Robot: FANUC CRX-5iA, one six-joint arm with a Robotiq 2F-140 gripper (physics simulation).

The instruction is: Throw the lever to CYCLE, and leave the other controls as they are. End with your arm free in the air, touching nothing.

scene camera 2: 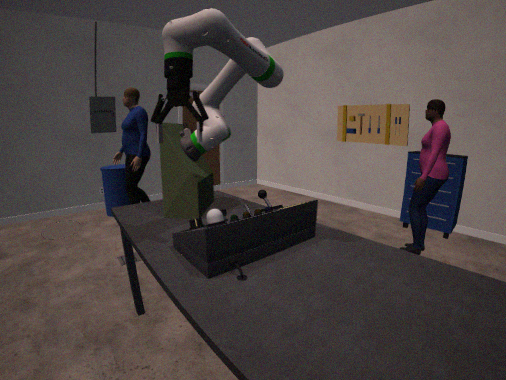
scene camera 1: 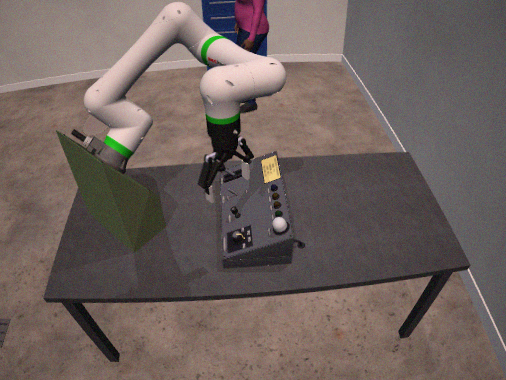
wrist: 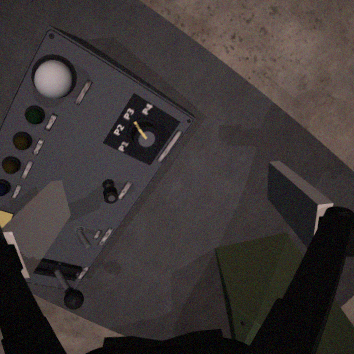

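Observation:
The control panel is a dark sloped box on the table. Its lever, with a black ball knob, stands tilted in a slot at the panel's far end; in scene camera 1 the gripper hides the knob. The lever's label is too small to read. A small toggle, a black selector and a rotary knob pointing toward P3 share its side. My gripper is open and empty, above the panel's left edge, touching nothing.
A white dome and several coloured round caps line the panel's other side. A green angular pedestal rises at left, by the arm's base. A small black piece juts beside the panel.

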